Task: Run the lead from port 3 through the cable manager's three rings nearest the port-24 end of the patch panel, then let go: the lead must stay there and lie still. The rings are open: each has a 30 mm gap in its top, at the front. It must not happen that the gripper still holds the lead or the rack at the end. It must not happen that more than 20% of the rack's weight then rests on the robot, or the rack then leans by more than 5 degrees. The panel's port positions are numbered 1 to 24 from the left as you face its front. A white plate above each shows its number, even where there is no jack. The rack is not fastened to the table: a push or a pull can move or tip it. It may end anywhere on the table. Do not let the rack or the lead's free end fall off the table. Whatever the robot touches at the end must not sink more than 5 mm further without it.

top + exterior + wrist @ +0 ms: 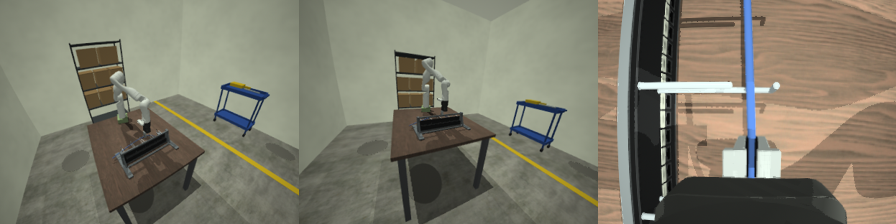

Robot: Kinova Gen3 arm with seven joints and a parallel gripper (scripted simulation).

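The patch-panel rack lies 9 cm ahead of my hand, 6 cm to the right of it and 3 cm below it.
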